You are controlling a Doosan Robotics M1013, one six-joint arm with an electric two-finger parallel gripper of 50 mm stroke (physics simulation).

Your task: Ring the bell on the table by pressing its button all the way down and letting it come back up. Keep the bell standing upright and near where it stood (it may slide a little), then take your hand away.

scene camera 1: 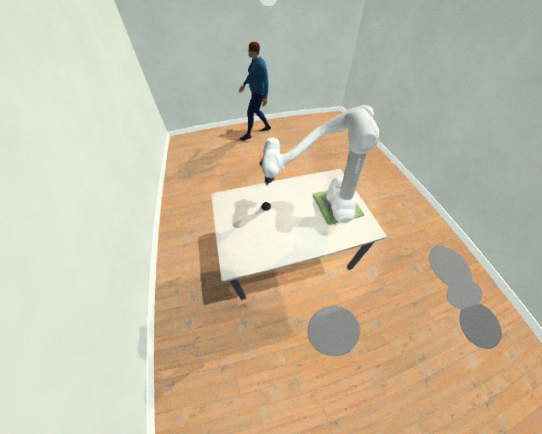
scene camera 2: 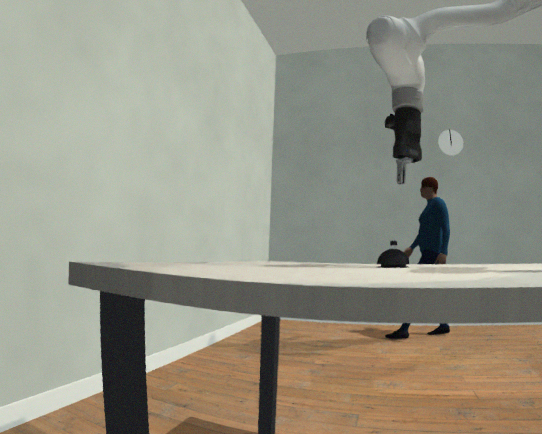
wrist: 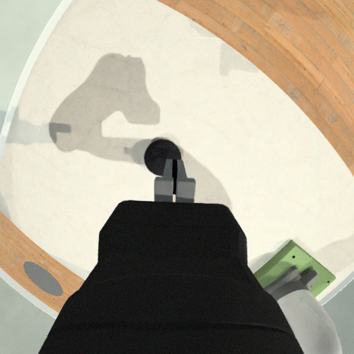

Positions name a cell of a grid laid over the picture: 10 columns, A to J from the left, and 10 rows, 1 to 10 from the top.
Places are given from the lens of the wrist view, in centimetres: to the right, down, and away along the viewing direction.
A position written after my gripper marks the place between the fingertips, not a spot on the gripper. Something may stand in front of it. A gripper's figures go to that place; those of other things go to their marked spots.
my gripper (wrist: E5): 0, 0, 16
black dome-shaped bell (wrist: E5): -2, -5, 34
